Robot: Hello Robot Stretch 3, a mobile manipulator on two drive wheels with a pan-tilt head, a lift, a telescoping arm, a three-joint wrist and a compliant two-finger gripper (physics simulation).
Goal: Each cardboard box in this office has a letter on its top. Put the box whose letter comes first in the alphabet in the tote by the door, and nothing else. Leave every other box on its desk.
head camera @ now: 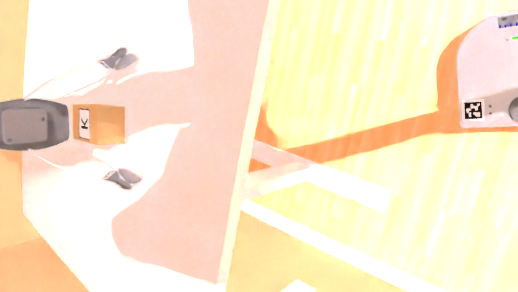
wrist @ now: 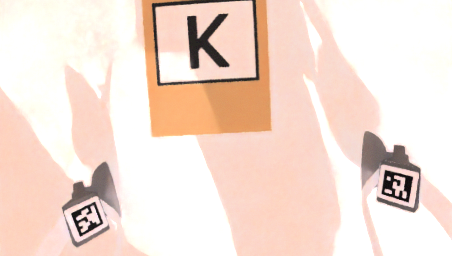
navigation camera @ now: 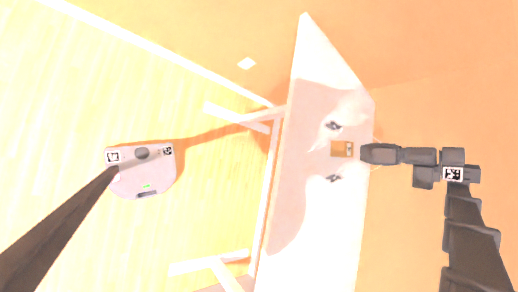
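Pixels of known places: gripper, between the fingertips: (head camera: 136, 119) (navigation camera: 325, 151); robot's base, origin of its link: (navigation camera: 141, 152).
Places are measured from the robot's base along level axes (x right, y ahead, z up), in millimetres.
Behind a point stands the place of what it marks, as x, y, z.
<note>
A cardboard box (head camera: 111, 125) @(569, -14, 975) (navigation camera: 339, 149) @(568, -16, 985) (wrist: 210, 112) with a black K on a white label stands upright on the desk (head camera: 215, 90) @(354, -45, 951) (navigation camera: 310, 110) @(446, 124, 951). My gripper (head camera: 121, 119) @(533, -21, 951) (navigation camera: 333, 152) @(533, -21, 951) (wrist: 236, 168) @(533, -21, 951) is open, with its fingers wide apart. In the head and navigation views, one finger appears on each side of the box, apart from it. In the wrist view, the box is centred at the top, beyond the line between the fingertips, and its far edge is cut off. The tote and other boxes do not show.
My base (head camera: 482, 80) @(101, -83, 160) (navigation camera: 150, 172) @(29, -115, 160) is on the wooden floor on the other side of the desk's long edge. White desk legs (head camera: 350, 187) @(579, 261, 25) (navigation camera: 255, 116) @(735, 197, 284) stand out at floor level. My dark arm (navigation camera: 472, 215) @(373, -87, 1281) runs beyond the desk's opposite edge. Orange walls adjoin the desk.
</note>
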